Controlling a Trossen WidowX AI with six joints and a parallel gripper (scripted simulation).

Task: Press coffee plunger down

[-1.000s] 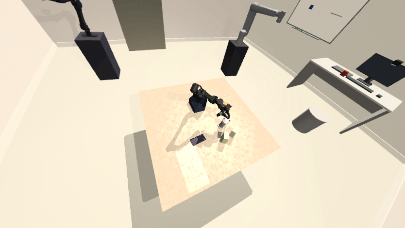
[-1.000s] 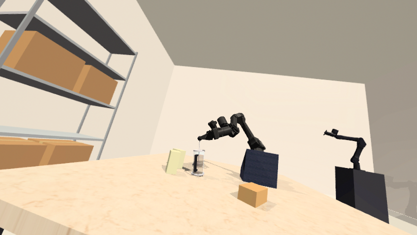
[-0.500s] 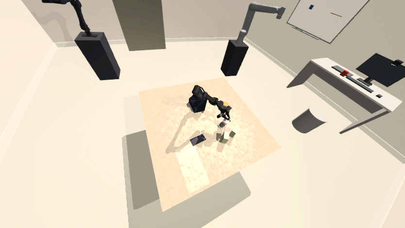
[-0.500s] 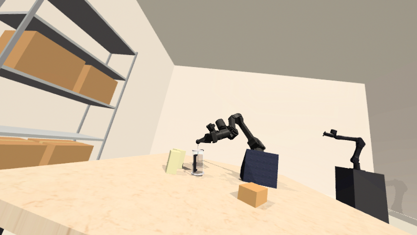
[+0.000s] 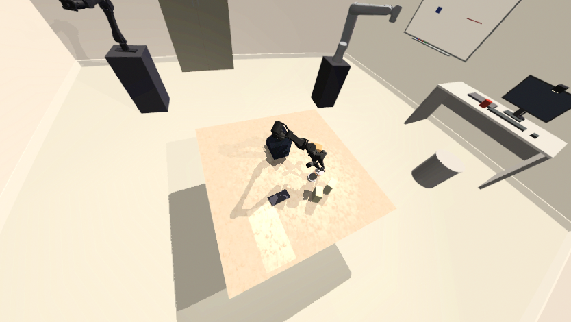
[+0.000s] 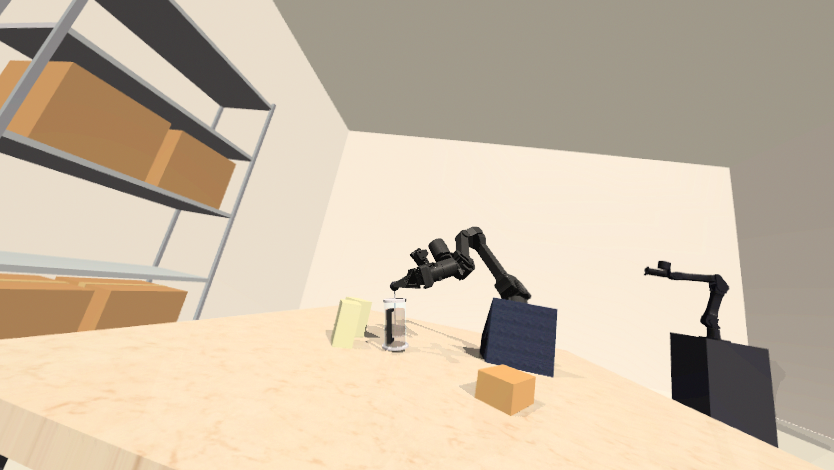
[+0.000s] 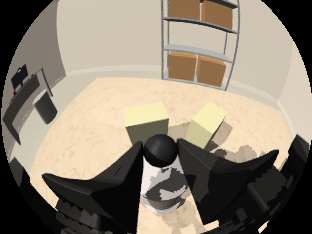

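The glass coffee press is 2 cm behind my gripper tip and 9 cm below it.
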